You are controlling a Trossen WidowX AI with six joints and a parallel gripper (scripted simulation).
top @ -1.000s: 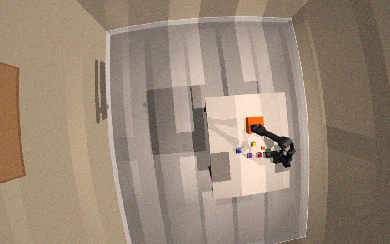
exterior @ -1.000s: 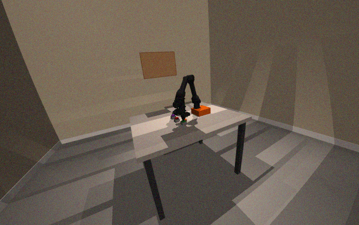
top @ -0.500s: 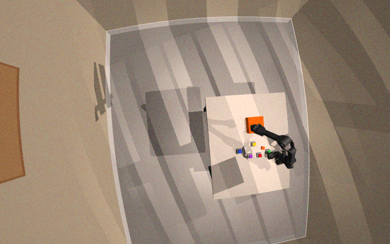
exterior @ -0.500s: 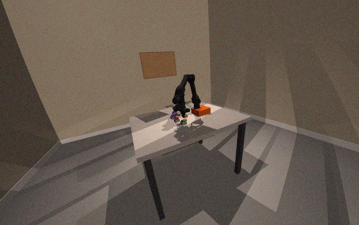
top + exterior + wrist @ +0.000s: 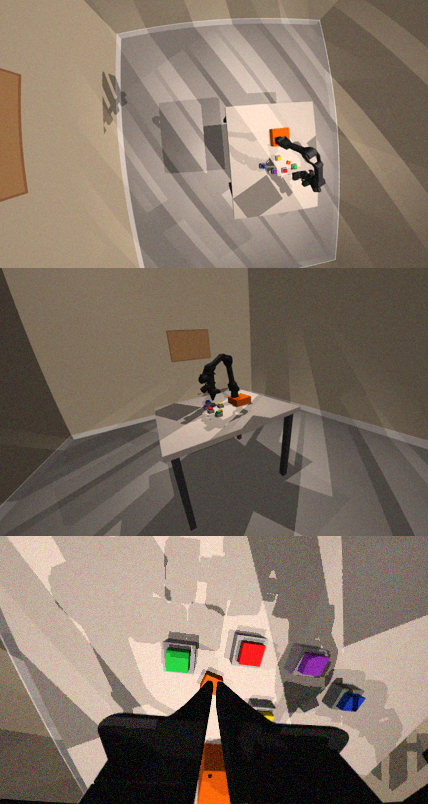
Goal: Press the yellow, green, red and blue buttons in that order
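The red button lies 6 cm to the right of my gripper tip and 9 cm below it. Round my gripper tip: purple button 2 cm behind, 16 cm to the right, 9 cm below; green button 1 cm behind, 5 cm to the left, 9 cm below; small orange block 6 cm behind, 11 cm below.
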